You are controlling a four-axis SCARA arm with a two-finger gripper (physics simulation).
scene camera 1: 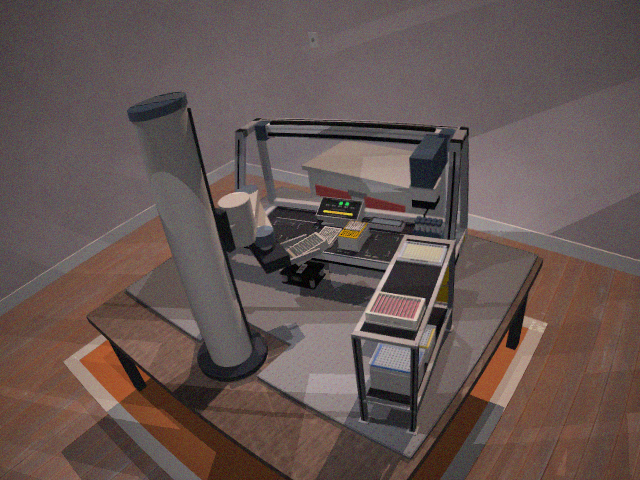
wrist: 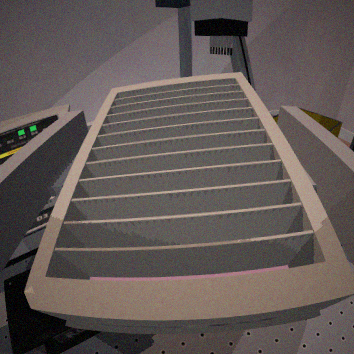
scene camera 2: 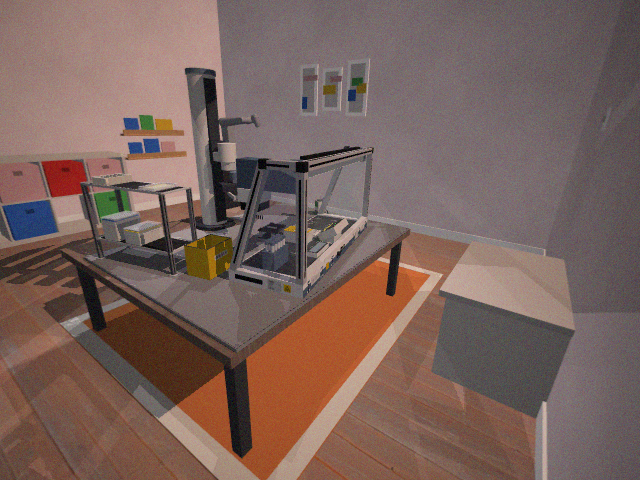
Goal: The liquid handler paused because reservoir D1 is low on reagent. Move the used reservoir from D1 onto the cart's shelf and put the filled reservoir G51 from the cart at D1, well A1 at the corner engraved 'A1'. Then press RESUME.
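Frame: origin at the arm's base, x ahead, y left, z up, level; centimetres.
Seen in the pictures: gripper, between the fingertips: (scene camera 1: 313,243) (wrist: 179,122); arm's base, origin of its link: (scene camera 1: 232,355) (scene camera 2: 215,224).
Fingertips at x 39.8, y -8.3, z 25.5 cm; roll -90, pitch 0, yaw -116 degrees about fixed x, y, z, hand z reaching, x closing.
Offsets run from my fingertips to a thing's top centre. "*": to the spot under its first point. Level surfaces: height alone.
My gripper (scene camera 1: 305,247) (wrist: 179,122) is shut on the used reservoir {dx -2.1, dy +1.0, dz +2.1 cm} (scene camera 1: 313,242) (wrist: 185,295), a pale tray with parallel troughs; a thin pink line shows in its nearest trough in the wrist view. It is held in the air in front of the liquid handler's dark deck {dz -19.2 cm} (scene camera 1: 289,224). The filled reservoir {dx -27.7, dy -50.6, dz +13.9 cm} (scene camera 1: 395,308) (scene camera 2: 111,179), with pink-red troughs, stands at the near end of the cart's {dx -15.1, dy -47.3, dz +11.4 cm} (scene camera 1: 357,379) (scene camera 2: 167,235) top shelf. The display panel {* dx +42.1, dy +21.8, dz -12.2 cm} (scene camera 1: 339,207) (wrist: 30,134) shows green lights and a yellow bar. The corner engraving and RESUME lettering are not legible.
A pale yellow plate {dx -2.5, dy -44.1, dz +12.2 cm} (scene camera 1: 422,253) lies at the cart top's far end; a blue-rimmed box {dx -27.7, dy -50.6, dz -3.9 cm} (scene camera 1: 391,369) stands on the lower shelf. A yellow-topped tip box {dx +31.0, dy +6.7, dz -12.8 cm} (scene camera 1: 353,235) stands on the deck. A yellow bin {dx +16.3, dy -36.1, dz -10.7 cm} (scene camera 2: 206,256) stands beside the cart. The frame's post {* dx +40.8, dy -34.3, dz +10.9 cm} (scene camera 1: 454,186) rises behind.
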